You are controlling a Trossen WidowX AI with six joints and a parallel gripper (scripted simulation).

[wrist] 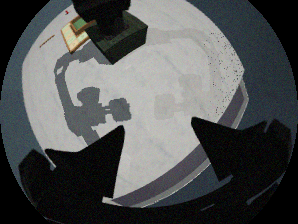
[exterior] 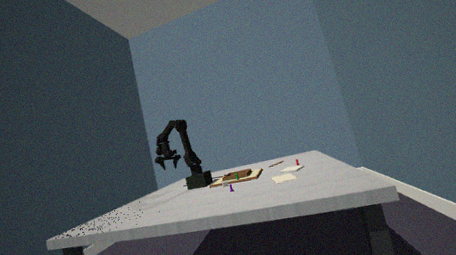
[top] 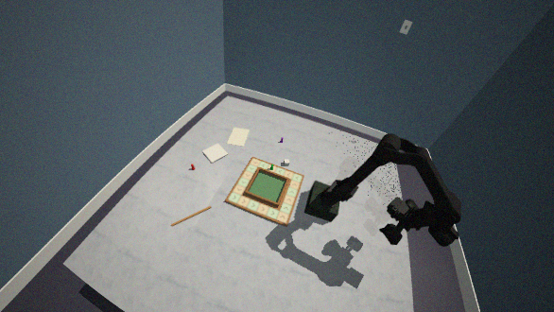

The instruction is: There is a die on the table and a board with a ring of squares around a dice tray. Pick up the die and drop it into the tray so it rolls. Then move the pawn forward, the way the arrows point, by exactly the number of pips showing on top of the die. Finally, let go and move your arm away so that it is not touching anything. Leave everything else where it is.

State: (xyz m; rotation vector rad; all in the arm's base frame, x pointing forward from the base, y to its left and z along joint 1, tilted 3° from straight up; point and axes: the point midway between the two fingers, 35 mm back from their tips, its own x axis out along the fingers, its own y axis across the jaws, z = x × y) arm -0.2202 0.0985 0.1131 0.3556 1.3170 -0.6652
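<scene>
The pale die lies 430 mm ahead of my gripper tip, 300 mm to the right of it and 130 mm below it. The rest, counted from my gripper tip: green dice tray: 490 mm ahead, 120 mm to the right, 140 mm below; then green pawn: 500 mm ahead, 230 mm to the right, 120 mm below; then purple pawn: 490 mm ahead, 460 mm to the right, 130 mm below.
</scene>
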